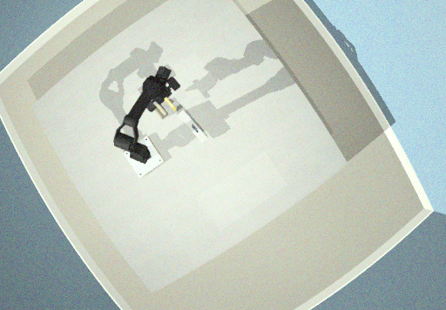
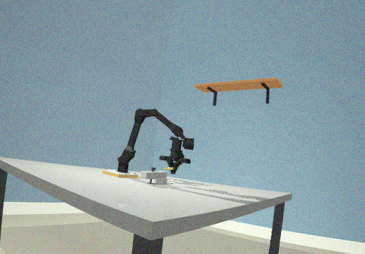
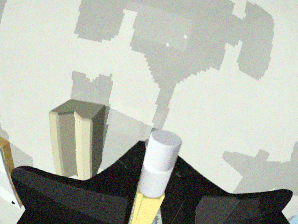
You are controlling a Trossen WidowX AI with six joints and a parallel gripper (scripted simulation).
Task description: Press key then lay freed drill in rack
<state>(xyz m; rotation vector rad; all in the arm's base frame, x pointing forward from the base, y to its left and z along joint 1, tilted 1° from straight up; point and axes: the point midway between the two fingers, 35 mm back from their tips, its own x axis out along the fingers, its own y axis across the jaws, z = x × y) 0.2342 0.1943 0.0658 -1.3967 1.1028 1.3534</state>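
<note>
My gripper tip is now 40 mm to the left of the drill, 30 mm below it and 10 mm short of it. From my gripper tip the other things lie so: beige forked rack 60 mm behind, 40 mm to the right, 30 mm below; dark key 210 mm to the right, 60 mm ahead.
</note>
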